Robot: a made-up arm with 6 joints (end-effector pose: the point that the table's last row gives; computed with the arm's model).
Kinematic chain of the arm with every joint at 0, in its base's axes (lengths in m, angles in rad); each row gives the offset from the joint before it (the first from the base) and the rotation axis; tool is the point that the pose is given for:
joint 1: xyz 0 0 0.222 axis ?
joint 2: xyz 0 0.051 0 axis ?
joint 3: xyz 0 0 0.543 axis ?
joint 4: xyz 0 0 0.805 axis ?
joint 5: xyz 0 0 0 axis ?
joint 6: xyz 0 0 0.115 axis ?
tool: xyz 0 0 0
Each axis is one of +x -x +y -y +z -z.
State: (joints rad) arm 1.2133 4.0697 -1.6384 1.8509 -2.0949 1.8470
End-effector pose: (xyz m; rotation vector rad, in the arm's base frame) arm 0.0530 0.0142 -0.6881 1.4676 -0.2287 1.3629
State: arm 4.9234 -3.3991 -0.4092 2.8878 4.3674 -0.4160
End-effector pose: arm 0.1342 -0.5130 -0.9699 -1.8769 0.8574 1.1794
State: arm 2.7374 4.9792 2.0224 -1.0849 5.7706 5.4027
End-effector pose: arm -0.0877 -0.0722 1.0640 -0.0320 -0.6543 0.9057
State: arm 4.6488 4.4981 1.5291 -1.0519 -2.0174 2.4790
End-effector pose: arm 0.1898 0.7611 0.8242 -1.2612 1.7425 -0.3502
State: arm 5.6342 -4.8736 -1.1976 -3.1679 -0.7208 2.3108
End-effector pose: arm 0.6651 -0.4431 1.1646 -0.0852 1.0175 -1.3888
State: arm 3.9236 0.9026 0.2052 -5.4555 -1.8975 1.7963
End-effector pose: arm -0.7872 -0.7407 0.9674 -1.0707 -0.3826 -0.4442
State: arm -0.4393 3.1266 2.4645 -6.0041 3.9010 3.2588
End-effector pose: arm -0.4500 0.2437 0.1861 2.9219 -0.5121 -0.1422
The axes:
joint 1: +z
joint 2: +y
joint 3: +y
joint 4: +z
joint 5: +y
joint 6: +z

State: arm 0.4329 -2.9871 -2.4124 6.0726 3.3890 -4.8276
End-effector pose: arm 0.3711 0.2342 0.1467 -1.3311 -1.8269 1.2056
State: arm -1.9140 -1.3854 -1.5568 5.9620 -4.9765 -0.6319
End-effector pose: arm 0.2850 0.7502 -0.4755 -0.8632 -1.7672 -1.6654
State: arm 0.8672 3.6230 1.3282 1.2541 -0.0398 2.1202
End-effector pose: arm -0.7767 -0.8433 -0.0431 1.4718 0.5225 -1.6573
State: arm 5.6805 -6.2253 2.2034 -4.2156 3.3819 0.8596
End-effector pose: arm 0.4746 -0.2939 0.3125 0.5446 -0.9949 -1.5452
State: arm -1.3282 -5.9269 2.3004 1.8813 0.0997 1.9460
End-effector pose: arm 0.2093 -0.5880 -0.0809 1.6145 -2.4878 0.7863
